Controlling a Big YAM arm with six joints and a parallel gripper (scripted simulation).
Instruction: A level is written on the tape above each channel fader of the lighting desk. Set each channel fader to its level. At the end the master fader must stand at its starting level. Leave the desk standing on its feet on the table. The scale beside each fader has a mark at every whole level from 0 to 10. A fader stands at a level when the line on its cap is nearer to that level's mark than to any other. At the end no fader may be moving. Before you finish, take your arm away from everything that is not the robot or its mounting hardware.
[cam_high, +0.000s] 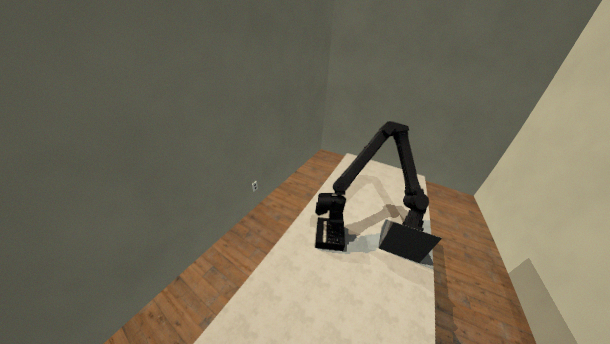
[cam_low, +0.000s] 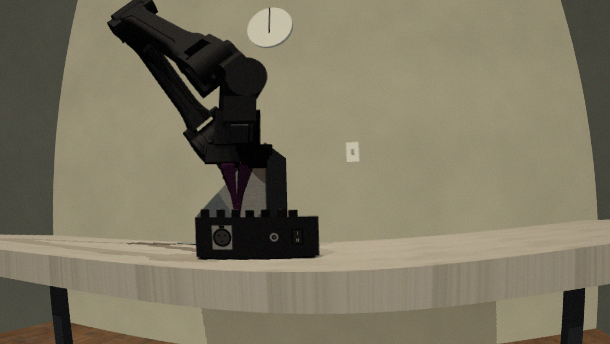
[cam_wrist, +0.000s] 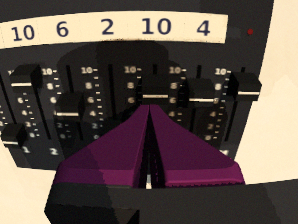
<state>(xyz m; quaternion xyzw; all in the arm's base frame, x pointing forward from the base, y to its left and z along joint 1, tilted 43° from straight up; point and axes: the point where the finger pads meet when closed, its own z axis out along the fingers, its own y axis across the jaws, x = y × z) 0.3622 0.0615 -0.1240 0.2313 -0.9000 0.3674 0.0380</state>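
Now: the channel 6 fader 2 cm ahead of my hand and 2 cm to the right of it. From my hand the other things lie so: channel 5 fader (1 cm ahead); then channel 4 fader (2 cm behind, 1 cm to the left); then fader 3 (1 cm behind, 4 cm to the left).
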